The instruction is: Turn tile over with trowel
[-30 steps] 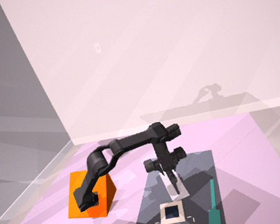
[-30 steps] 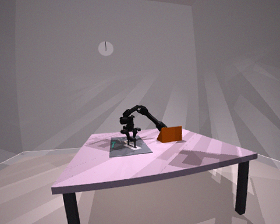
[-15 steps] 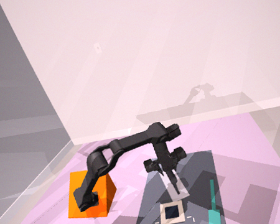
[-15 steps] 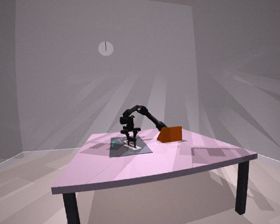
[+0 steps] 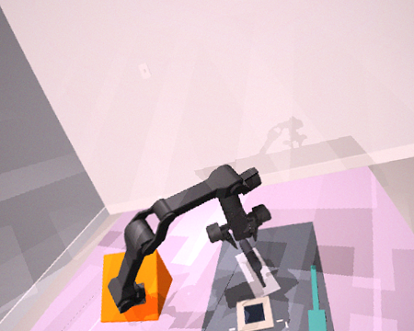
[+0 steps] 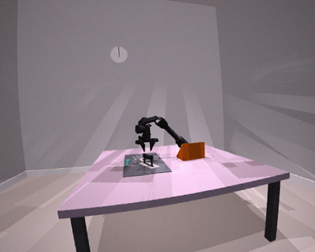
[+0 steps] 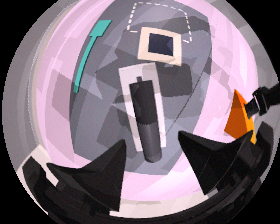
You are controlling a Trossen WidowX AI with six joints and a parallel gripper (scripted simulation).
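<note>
Right now my gripper tip is 70 mm above the small trowel, 20 mm to the left of it and 10 mm short of it. Also, from my gripper tip: tile: 150 mm to the right, 110 mm below, 10 mm behind; then grey mat: 130 mm below, 110 mm to the right, 20 mm ahead; then teal trowel-shaped tool: 150 mm to the right, 150 mm ahead, 110 mm below.
</note>
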